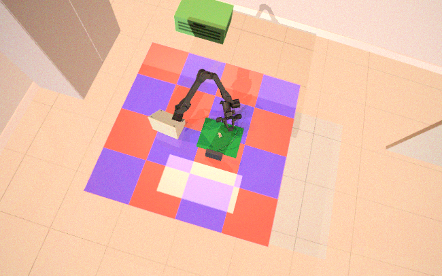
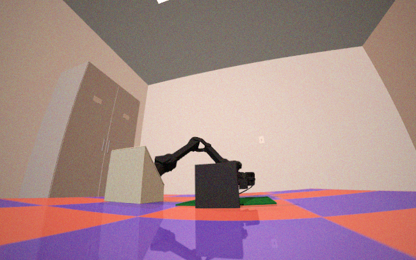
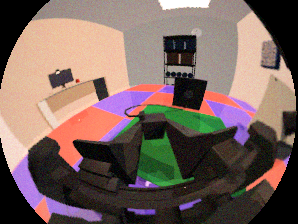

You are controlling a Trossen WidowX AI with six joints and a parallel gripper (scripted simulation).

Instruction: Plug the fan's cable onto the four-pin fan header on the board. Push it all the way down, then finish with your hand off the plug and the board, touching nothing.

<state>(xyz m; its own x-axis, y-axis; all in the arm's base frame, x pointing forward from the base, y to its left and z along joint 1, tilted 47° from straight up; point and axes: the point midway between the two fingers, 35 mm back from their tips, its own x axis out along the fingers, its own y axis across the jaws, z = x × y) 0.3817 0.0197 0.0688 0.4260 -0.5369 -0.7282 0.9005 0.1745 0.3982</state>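
Right now my gripper tip is 70 mm past the four-pin header, 70 mm above it and 40 mm to the left of it. Round my gripper tip: green board 80 mm below, 60 mm behind, 50 mm to the right; then dark fan block 210 mm to the right, 80 mm behind, 10 mm below; then black plug 10 mm below.
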